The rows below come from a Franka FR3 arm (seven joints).
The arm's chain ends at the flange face. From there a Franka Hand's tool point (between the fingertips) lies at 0.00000 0.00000 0.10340 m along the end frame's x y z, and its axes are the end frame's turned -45 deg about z.
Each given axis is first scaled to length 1.
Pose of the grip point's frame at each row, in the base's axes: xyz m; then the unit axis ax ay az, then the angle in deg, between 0 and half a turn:
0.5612, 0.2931, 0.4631, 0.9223, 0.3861, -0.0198, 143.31
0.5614, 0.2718, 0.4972, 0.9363, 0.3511, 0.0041, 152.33
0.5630, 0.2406, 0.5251, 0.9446, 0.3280, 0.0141, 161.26
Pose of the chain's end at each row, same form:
0.5408, 0.3515, 0.5459, 0.9941, 0.0037, 0.1080, 145.33
0.5438, 0.3165, 0.5888, 0.9947, -0.0338, 0.0976, 154.65
0.5494, 0.2710, 0.6230, 0.9954, -0.0583, 0.0760, 163.31

